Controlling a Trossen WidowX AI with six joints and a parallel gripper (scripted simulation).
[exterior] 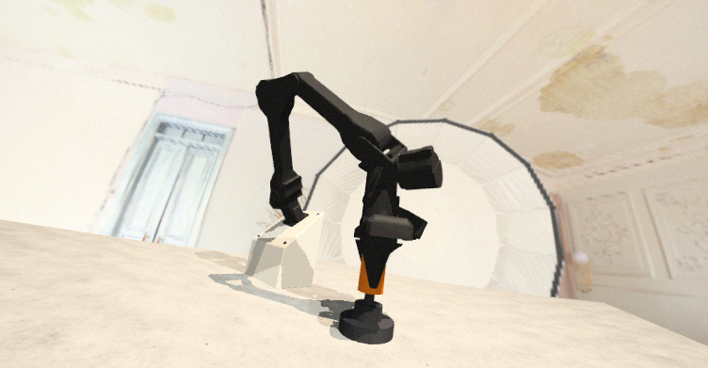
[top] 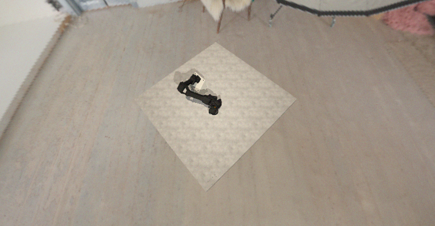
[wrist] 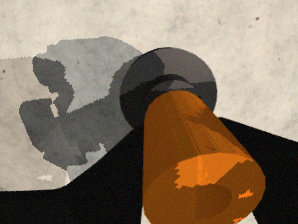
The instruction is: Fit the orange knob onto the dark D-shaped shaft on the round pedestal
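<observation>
My gripper tip is now 2 cm below the orange knob. Also, from my gripper tip: dark round pedestal: 4 cm below.
</observation>
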